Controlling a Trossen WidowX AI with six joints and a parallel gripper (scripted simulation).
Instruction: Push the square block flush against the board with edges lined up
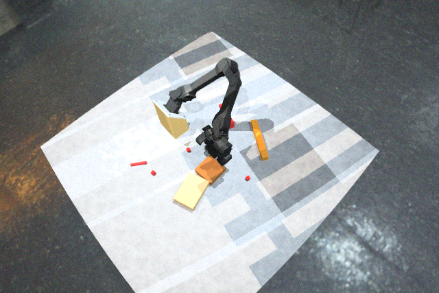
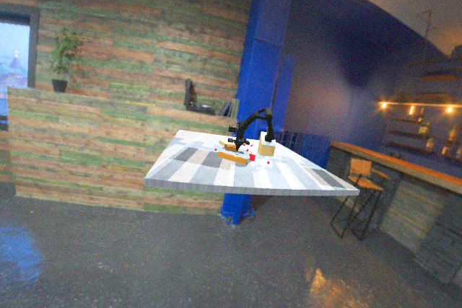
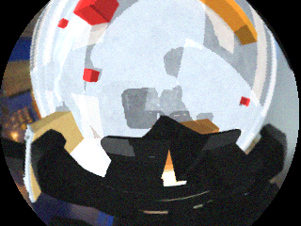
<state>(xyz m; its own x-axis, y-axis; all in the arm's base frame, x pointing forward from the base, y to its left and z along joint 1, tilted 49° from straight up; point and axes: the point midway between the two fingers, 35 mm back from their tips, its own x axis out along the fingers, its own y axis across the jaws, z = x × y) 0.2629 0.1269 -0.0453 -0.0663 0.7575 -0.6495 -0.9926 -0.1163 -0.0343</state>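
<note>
Right now the square block is 6 cm to the right of my gripper tip, 5 cm ahead of it and 1 cm above it. Round my gripper tip: tan flat block 19 cm to the right, 8 cm ahead, 1 cm above; board 23 cm to the left, 6 cm ahead, 1 cm above; red cube 17 cm to the left, 10 cm behind, 1 cm above.
</note>
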